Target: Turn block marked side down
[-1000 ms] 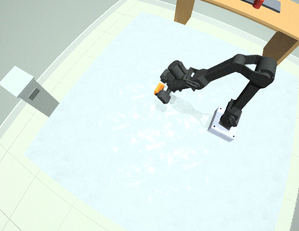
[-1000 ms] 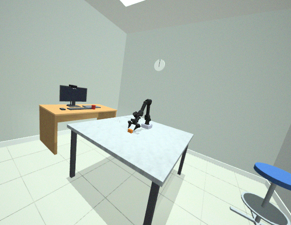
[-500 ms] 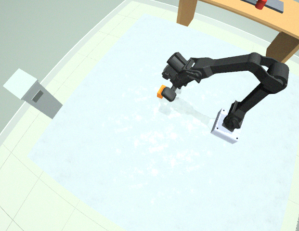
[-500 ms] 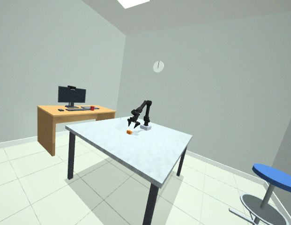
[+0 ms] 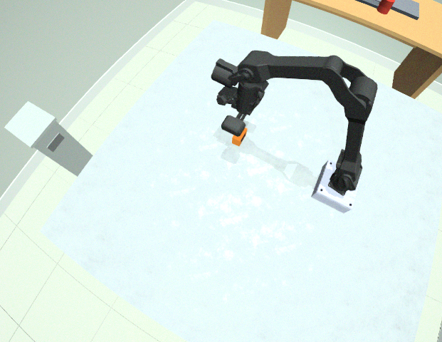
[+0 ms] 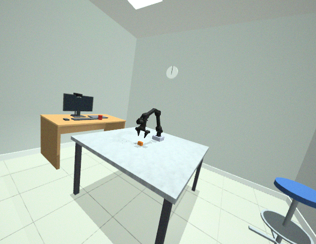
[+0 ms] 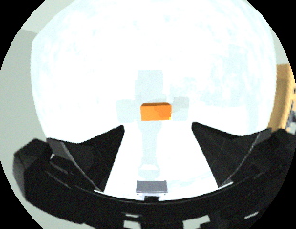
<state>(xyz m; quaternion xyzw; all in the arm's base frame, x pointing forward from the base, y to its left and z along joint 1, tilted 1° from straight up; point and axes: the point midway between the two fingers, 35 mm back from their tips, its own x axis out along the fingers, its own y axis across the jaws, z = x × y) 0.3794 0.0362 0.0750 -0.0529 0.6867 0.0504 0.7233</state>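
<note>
The orange block is 8 cm below my gripper tip and 1 cm behind it.
</note>
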